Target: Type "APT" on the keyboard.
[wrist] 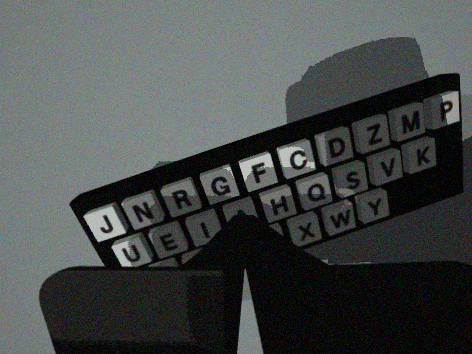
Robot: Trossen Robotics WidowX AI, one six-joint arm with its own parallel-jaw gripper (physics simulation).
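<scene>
The black keyboard lies tilted across the wrist view, rising to the right, with grey and white letter keys. The A key is in the middle row between I and H; its lower part is hidden behind the fingertips. The P key is at the right end of the top row, partly brightly lit. The T key cannot be made out; part of the bottom row is hidden behind the fingers. My gripper is shut and empty, its dark tips over the A key. Whether they touch it cannot be told.
The H key is just right of the tips and the I key just left. The G key and F key are in the row above. Dark shadows fall on the grey table and across many keys.
</scene>
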